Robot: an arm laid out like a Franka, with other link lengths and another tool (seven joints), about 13 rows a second.
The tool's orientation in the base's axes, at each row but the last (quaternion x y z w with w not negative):
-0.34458 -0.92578 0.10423 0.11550
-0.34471 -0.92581 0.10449 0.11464
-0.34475 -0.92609 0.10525 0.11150
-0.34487 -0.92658 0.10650 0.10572
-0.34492 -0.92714 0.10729 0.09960
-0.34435 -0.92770 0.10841 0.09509
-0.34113 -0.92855 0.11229 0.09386
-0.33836 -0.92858 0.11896 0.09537
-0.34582 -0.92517 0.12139 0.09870
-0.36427 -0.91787 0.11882 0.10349
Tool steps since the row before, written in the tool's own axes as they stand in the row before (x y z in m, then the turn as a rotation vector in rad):
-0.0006 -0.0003 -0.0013 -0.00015 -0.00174 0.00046
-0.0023 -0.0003 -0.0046 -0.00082 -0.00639 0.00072
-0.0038 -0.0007 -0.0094 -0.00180 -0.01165 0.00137
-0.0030 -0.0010 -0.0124 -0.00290 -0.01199 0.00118
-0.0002 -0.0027 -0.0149 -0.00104 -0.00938 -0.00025
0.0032 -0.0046 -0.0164 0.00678 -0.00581 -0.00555
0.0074 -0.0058 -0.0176 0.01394 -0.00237 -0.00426
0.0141 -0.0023 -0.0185 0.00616 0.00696 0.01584
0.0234 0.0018 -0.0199 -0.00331 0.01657 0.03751
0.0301 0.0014 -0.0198 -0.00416 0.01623 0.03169
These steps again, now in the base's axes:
0.0006 -0.0005 0.0012 -0.00109 -0.00144 0.00002
0.0028 -0.0012 0.0041 -0.00353 -0.00536 0.00094
0.0050 -0.0019 0.0086 -0.00622 -0.00998 0.00162
0.0049 -0.0012 0.0117 -0.00557 -0.01093 0.00176
0.0023 -0.0002 0.0150 -0.00496 -0.00759 0.00263
-0.0011 0.0009 0.0173 -0.00725 0.00093 0.00756
-0.0047 0.0031 0.0191 -0.01083 0.00798 0.00609
-0.0072 0.0104 0.0197 -0.00450 0.00670 -0.01650
-0.0109 0.0200 0.0207 0.00266 0.00406 -0.04085
-0.0151 0.0247 0.0215 0.00466 0.00406 -0.03531

